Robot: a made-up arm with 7 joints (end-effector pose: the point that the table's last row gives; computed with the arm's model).
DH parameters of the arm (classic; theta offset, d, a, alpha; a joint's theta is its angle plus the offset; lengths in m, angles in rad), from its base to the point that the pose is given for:
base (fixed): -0.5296 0 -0.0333 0
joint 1: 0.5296 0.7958 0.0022 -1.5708
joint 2: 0 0.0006 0.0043 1.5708
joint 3: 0 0.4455 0.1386 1.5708
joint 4: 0 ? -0.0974 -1.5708
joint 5: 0 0.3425 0.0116 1.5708
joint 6: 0 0.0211 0.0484 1.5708
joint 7: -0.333 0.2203 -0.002 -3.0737
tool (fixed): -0.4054 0.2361 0 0
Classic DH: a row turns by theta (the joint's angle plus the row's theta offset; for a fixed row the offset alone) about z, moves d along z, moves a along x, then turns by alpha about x.
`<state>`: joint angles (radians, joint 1 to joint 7).
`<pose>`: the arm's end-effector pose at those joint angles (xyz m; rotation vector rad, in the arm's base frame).
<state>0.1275 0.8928 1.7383 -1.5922 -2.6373 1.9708 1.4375</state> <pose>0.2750 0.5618 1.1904 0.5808 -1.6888 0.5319</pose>
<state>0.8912 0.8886 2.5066 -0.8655 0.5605 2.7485 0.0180</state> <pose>0.0510 0.5413 1.4357 2.3387 1.6477 0.5256</pose>
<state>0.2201 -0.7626 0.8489 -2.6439 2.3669 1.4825 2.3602</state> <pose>0.0097 0.3135 1.1058 -0.3105 2.0227 -1.5896</pose>
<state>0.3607 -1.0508 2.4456 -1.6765 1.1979 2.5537 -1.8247</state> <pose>-0.7343 0.1724 0.7590 -0.2238 0.0984 -2.3818</pose>
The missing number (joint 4, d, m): 0.0348
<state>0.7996 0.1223 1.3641 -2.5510 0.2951 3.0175 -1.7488</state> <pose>-0.1994 0.4476 1.0218 -0.3811 0.4178 -2.7041</pose>
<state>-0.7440 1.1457 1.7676 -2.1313 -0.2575 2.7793 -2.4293</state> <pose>0.5522 0.1707 1.0139 0.1929 -1.7662 2.5846</pose>
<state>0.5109 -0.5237 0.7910 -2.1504 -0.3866 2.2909 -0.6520</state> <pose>-0.0399 0.4078 1.3160 -0.5985 -0.7397 1.9511</pose>
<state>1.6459 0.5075 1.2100 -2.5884 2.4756 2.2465 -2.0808</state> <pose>-0.3939 0.2322 0.8386 1.2124 1.3225 1.6908</pose>
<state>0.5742 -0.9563 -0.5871 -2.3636 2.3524 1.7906 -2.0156</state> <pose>0.1675 -0.2065 1.2286 1.7654 -2.2336 0.3827</pose>
